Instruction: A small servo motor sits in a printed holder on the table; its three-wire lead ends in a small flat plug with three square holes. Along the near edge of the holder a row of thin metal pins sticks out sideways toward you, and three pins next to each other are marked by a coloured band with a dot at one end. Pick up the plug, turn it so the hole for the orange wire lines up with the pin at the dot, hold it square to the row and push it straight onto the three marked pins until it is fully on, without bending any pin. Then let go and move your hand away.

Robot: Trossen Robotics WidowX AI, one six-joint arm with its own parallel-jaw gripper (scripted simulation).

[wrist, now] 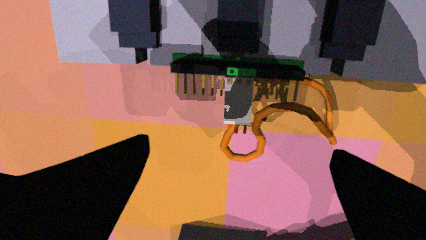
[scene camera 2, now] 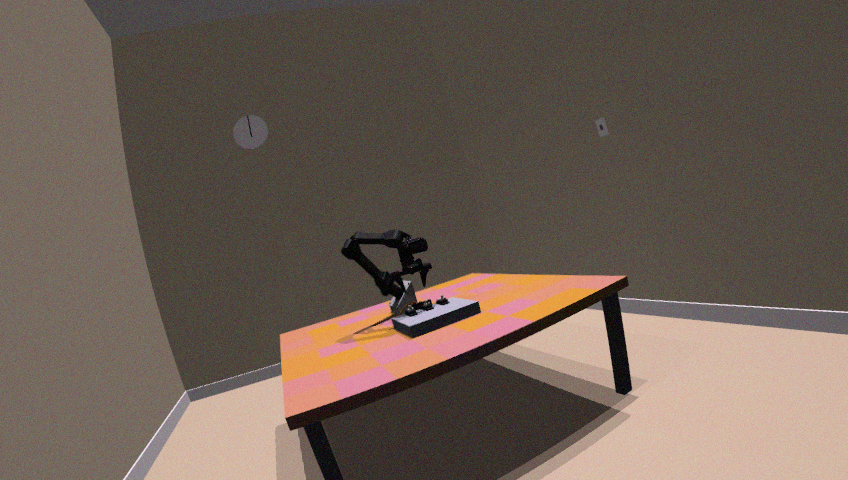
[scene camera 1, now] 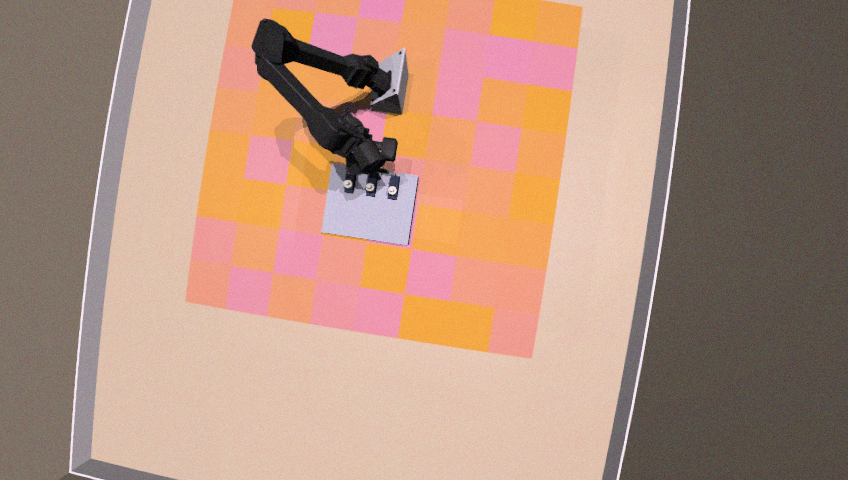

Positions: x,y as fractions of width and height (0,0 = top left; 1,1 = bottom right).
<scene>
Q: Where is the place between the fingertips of my gripper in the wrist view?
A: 0.56,0.63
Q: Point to a black header strip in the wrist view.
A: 0.47,0.28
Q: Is my gripper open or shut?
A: Open.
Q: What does my gripper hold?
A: Nothing.
</scene>
